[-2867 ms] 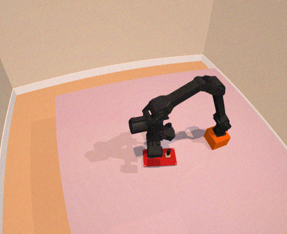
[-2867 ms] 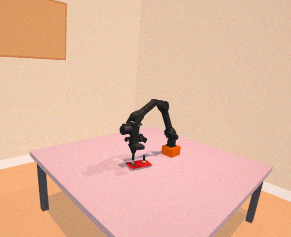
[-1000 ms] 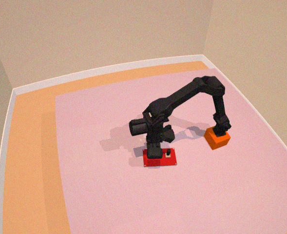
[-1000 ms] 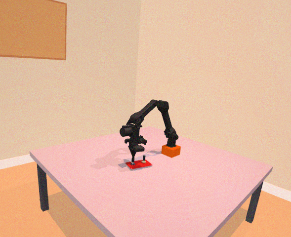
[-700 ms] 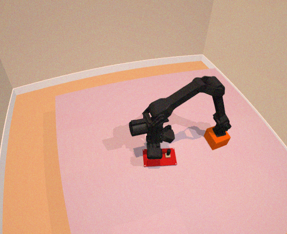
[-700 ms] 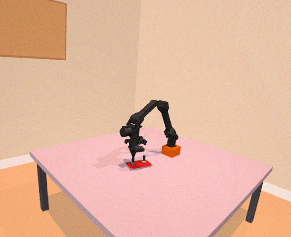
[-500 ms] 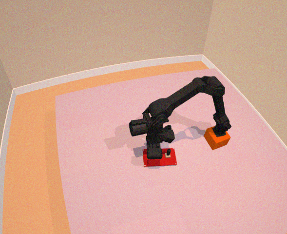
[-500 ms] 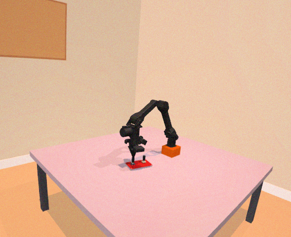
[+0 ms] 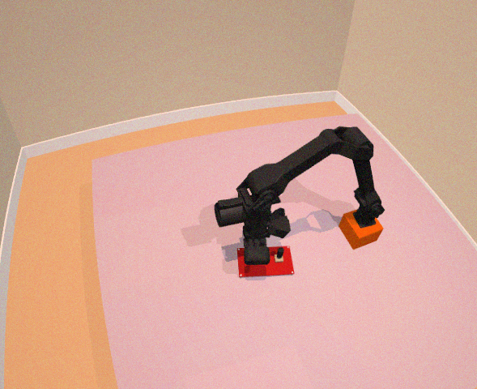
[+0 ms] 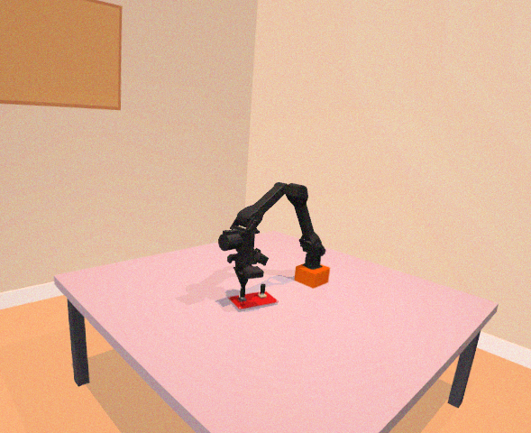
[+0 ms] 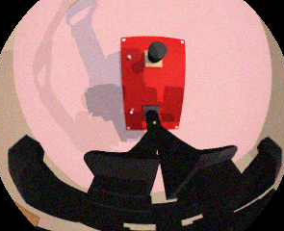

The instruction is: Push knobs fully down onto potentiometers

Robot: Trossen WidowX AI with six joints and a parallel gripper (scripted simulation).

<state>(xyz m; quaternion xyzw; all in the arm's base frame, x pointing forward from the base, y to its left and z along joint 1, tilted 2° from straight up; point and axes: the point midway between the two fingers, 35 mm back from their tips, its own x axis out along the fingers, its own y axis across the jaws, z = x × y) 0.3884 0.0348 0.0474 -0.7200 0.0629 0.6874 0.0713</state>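
Right now the black knob is 10 mm below my gripper tip.
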